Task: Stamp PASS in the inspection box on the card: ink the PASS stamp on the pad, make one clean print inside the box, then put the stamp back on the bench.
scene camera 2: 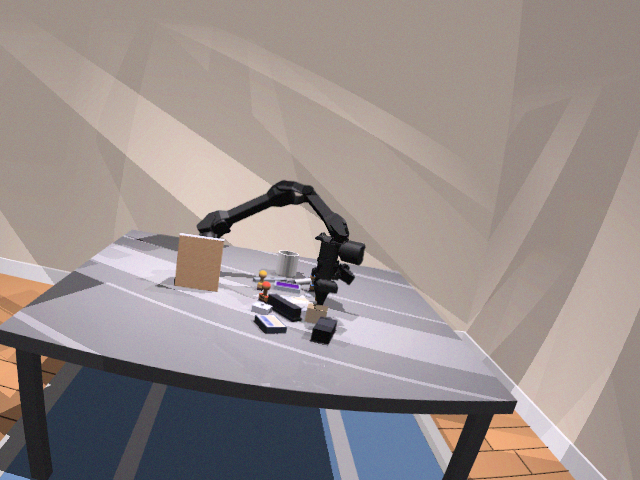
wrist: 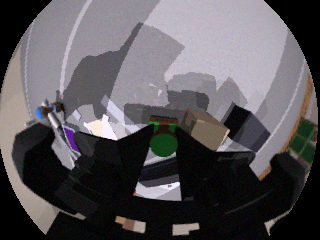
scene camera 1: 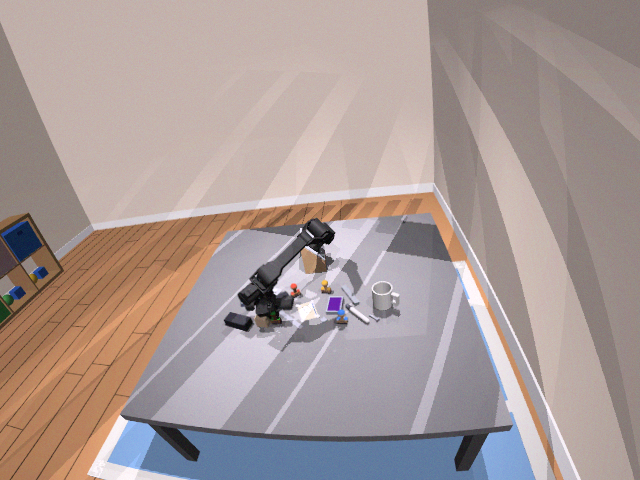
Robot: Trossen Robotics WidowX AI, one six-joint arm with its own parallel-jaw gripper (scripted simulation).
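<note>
My gripper (scene camera 2: 319,305), also in scene camera 1 (scene camera 1: 274,318) and the wrist view (wrist: 164,128). In view too: green-knobbed stamp (wrist: 163,143), tan block (wrist: 210,132), black box (wrist: 244,128), long black block (wrist: 165,172).
</note>
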